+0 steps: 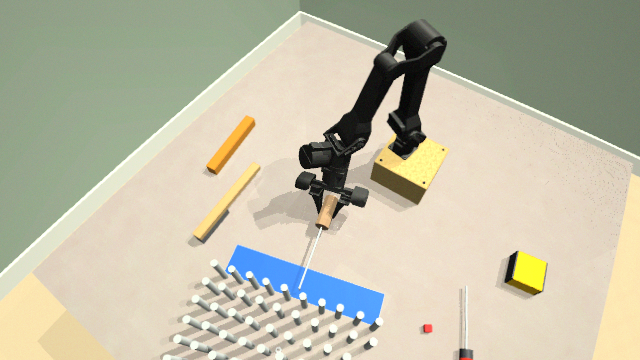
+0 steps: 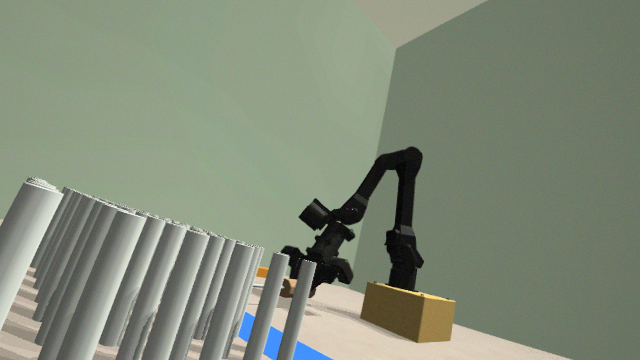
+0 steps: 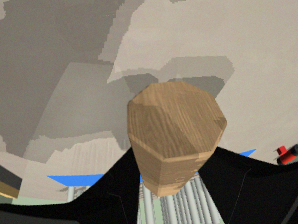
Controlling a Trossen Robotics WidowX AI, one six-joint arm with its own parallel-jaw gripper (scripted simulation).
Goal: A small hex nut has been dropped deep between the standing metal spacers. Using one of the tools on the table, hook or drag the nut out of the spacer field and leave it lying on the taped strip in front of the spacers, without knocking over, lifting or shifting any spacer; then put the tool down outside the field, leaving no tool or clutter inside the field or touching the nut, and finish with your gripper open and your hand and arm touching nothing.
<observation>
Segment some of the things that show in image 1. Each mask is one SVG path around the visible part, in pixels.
The gripper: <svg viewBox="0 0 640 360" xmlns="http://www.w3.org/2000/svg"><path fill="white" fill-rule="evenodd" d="M296 179L296 188L306 191L311 187L309 195L313 197L318 214L322 207L324 190L341 194L332 219L335 218L344 206L349 206L350 202L352 205L364 208L369 196L369 190L355 186L354 189L344 188L349 167L346 169L338 169L331 166L322 167L323 181L317 180L316 174L303 171Z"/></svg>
A yellow block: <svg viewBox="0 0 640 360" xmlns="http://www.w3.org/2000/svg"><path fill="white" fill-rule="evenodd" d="M514 252L509 259L505 283L531 295L543 292L548 263L518 250Z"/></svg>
An orange bar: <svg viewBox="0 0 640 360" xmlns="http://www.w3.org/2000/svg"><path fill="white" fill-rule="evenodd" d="M254 118L246 115L242 119L242 122L206 165L209 172L216 175L219 174L230 160L232 154L255 126Z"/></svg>
</observation>
